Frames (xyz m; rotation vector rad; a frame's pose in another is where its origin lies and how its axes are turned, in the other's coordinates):
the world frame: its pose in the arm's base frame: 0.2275 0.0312 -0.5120 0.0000 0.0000 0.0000
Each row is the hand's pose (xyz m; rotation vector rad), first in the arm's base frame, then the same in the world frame.
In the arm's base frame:
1: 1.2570 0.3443 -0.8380 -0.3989 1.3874 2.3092
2: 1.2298 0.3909 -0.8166 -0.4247 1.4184 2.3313
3: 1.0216 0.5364 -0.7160 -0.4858 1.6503 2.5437
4: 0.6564 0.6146 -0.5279 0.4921 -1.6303 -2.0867
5: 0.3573 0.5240 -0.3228 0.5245 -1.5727 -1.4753
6: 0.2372 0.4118 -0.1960 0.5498 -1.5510 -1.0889
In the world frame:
1: 1.0295 0.3131 -0.3260 -0.3989 1.3874 2.3092
2: 1.0023 0.3597 -0.3046 -0.4247 1.4184 2.3313
3: 0.7941 0.5052 -0.2040 -0.4858 1.6503 2.5437
4: 0.4289 0.5834 -0.0159 0.4921 -1.6303 -2.0867
5: 0.1298 0.4928 0.1892 0.5245 -1.5727 -1.4753
6: 0.0097 0.3806 0.3160 0.5498 -1.5510 -1.0889

